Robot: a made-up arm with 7 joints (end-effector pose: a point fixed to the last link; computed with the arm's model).
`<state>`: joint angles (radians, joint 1 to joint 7).
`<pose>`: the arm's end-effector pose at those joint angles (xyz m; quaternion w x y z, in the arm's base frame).
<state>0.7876 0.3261 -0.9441 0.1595 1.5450 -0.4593 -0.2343</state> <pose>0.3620 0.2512 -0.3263 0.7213 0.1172 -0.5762 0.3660</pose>
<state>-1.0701 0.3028 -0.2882 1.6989 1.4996 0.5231 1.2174</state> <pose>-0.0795 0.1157 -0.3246 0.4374 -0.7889 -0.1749 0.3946</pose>
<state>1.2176 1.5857 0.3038 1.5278 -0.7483 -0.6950 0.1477</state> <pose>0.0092 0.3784 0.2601 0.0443 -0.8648 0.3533 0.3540</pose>
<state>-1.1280 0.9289 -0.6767 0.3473 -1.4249 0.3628 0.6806</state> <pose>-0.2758 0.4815 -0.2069 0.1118 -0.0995 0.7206 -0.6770</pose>
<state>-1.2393 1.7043 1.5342 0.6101 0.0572 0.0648 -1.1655</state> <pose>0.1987 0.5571 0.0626 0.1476 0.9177 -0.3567 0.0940</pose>
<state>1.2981 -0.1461 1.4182 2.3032 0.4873 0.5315 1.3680</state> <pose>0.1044 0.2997 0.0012 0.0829 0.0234 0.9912 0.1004</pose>
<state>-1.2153 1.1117 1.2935 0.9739 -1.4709 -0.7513 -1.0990</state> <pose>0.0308 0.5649 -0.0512 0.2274 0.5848 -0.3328 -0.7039</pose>
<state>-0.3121 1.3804 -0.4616 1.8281 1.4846 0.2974 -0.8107</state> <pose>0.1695 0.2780 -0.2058 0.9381 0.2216 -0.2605 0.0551</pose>
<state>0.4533 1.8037 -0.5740 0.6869 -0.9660 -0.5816 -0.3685</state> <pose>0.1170 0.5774 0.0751 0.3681 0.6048 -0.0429 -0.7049</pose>
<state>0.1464 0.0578 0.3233 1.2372 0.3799 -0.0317 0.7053</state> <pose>0.2774 0.2187 -0.2891 0.6628 -0.2540 -0.7041 0.0218</pose>
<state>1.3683 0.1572 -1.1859 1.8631 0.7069 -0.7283 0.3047</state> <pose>0.2203 -0.0786 0.0499 0.1594 0.4986 0.7095 0.4719</pose>
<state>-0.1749 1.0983 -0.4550 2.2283 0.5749 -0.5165 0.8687</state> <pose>0.1606 0.1592 -0.1507 0.3238 -0.4468 -0.5699 -0.6089</pose>
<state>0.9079 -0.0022 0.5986 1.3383 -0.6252 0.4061 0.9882</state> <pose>0.3700 0.2633 -0.0244 0.6945 -0.0476 -0.7038 -0.1414</pose>
